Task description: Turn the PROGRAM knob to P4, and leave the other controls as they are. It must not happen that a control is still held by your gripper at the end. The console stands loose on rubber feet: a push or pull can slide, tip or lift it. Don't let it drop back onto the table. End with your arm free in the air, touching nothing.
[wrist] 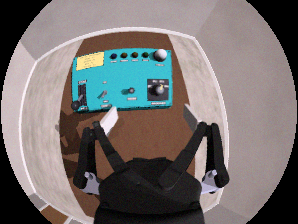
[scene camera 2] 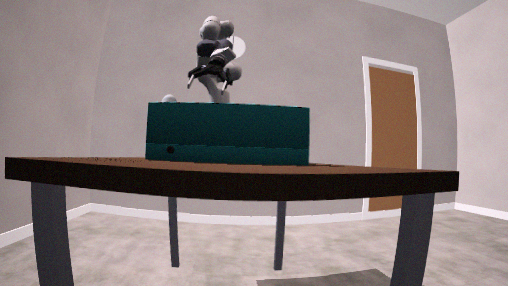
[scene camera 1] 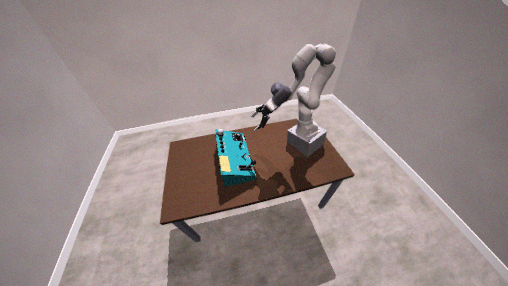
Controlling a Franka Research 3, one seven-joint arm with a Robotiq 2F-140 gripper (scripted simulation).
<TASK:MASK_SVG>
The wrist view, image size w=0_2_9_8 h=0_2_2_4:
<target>my gripper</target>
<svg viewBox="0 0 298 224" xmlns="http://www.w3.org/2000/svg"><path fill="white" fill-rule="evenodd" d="M218 124L211 123L211 125L207 125L188 104L184 104L183 117L193 135L174 162L166 159L166 157L158 157L154 159L133 158L133 160L125 163L107 138L118 119L116 107L112 107L100 122L94 121L92 123L94 129L90 129L90 127L84 128L79 149L78 167L73 178L73 184L88 195L100 195L100 204L95 212L93 224L205 224L203 210L200 205L200 195L205 193L214 194L227 185L230 180L224 164L223 147ZM95 140L99 141L108 162L114 170L101 183L96 177ZM207 137L206 169L200 183L199 180L186 172L193 160L203 137Z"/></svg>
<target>teal console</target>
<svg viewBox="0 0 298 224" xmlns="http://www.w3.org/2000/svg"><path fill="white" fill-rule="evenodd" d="M171 50L123 48L99 51L73 58L73 102L71 108L79 114L108 112L112 106L116 106L117 111L170 108L172 106Z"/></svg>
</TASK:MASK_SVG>
